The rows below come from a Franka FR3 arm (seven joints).
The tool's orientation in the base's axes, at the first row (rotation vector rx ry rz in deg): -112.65 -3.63 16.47
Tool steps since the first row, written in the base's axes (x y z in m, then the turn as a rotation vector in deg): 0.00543 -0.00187 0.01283 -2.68 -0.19 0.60; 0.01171 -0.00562 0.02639 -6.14 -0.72 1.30; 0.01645 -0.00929 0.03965 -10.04 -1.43 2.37; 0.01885 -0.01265 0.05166 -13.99 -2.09 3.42; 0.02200 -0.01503 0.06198 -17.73 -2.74 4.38; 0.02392 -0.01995 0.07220 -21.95 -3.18 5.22; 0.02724 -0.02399 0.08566 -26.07 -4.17 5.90; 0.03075 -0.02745 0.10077 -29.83 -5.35 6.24; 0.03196 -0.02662 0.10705 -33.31 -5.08 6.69
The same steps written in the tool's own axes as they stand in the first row. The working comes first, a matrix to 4 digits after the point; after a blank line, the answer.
The tool's axes in the first row as the columns of a matrix, in the base's axes (used below as rounded here):
0.9692 -0.0879 -0.2301
0.1765 -0.4038 0.8977
-0.1718 -0.9106 -0.3758

0.00273 -0.01141 -0.00775 -2.73 -0.23 0.22; 0.00582 -0.02279 -0.01766 -6.30 -0.35 0.28; 0.00749 -0.03380 -0.02703 -10.39 -0.70 0.14; 0.00716 -0.04359 -0.03511 -14.52 -1.04 0.06; 0.00802 -0.05230 -0.04185 -18.42 -1.32 -0.03; 0.00726 -0.05979 -0.05055 -22.73 -1.54 0.23; 0.00745 -0.07071 -0.05999 -27.02 -1.40 0.04; 0.00765 -0.08338 -0.06959 -30.93 -0.90 -0.28; 0.00789 -0.08954 -0.07148 -34.33 -1.11 0.59
